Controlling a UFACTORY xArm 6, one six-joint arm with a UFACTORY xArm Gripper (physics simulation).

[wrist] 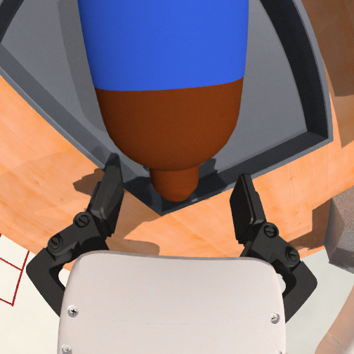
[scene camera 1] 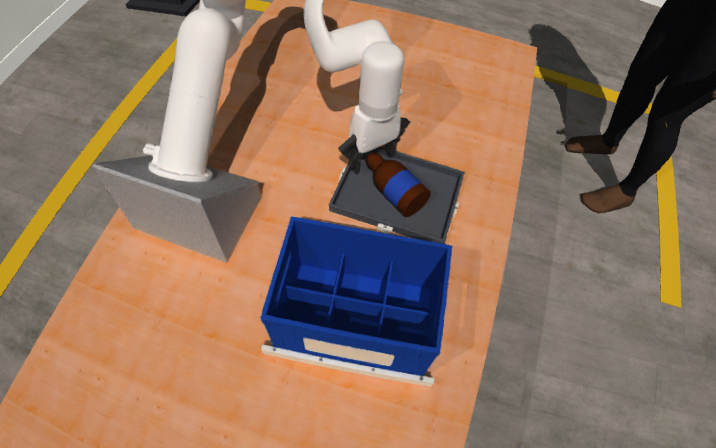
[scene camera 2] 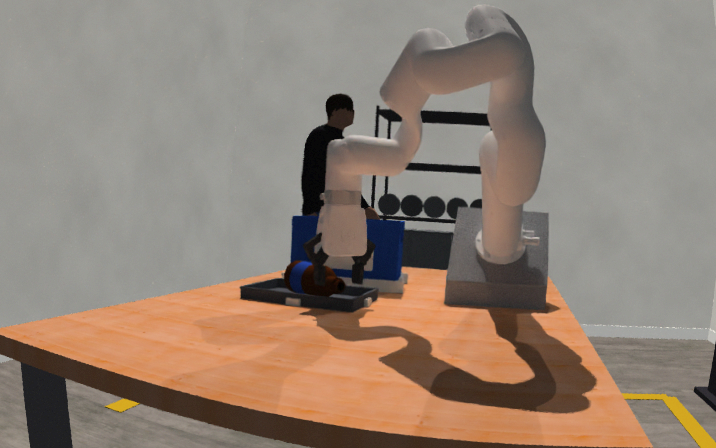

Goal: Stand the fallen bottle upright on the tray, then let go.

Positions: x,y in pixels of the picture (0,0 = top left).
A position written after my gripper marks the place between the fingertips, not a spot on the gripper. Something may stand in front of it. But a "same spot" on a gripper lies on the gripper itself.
my gripper: wrist; scene camera 1; scene camera 2 338,284
same spot on my gripper: [scene camera 1: 347,148] = [wrist: 300,291]
